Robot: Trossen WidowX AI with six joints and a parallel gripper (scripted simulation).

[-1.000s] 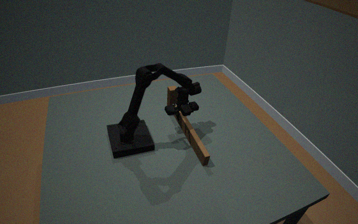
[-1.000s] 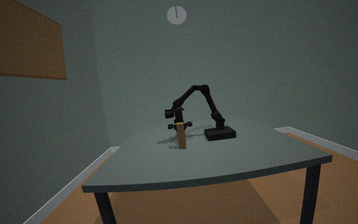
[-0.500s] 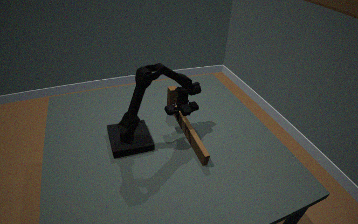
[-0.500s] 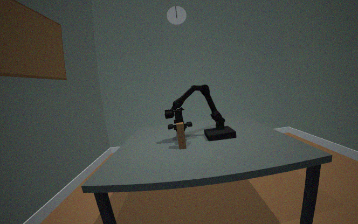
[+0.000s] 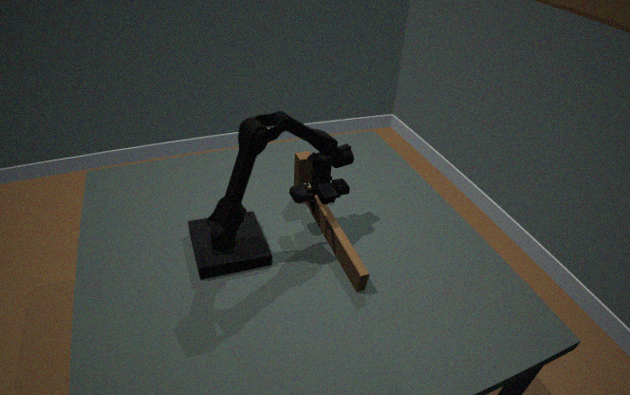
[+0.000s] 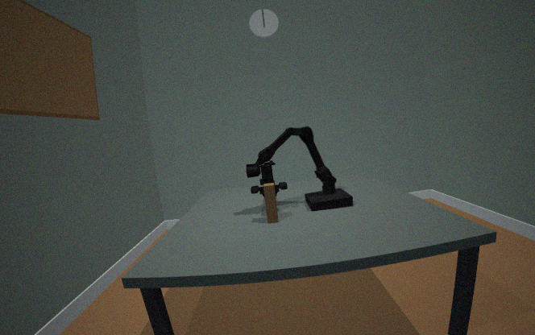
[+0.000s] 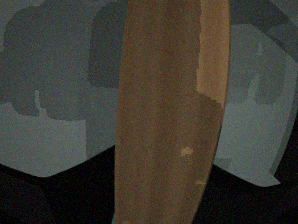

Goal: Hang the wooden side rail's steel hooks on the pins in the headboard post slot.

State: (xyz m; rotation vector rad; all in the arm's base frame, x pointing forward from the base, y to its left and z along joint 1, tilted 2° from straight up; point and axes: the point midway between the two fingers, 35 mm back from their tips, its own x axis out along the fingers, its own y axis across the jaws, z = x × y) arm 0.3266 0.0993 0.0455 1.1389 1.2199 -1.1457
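The headboard post lies 1 cm behind my gripper tip, 14 cm to the left of it and 4 cm above it.
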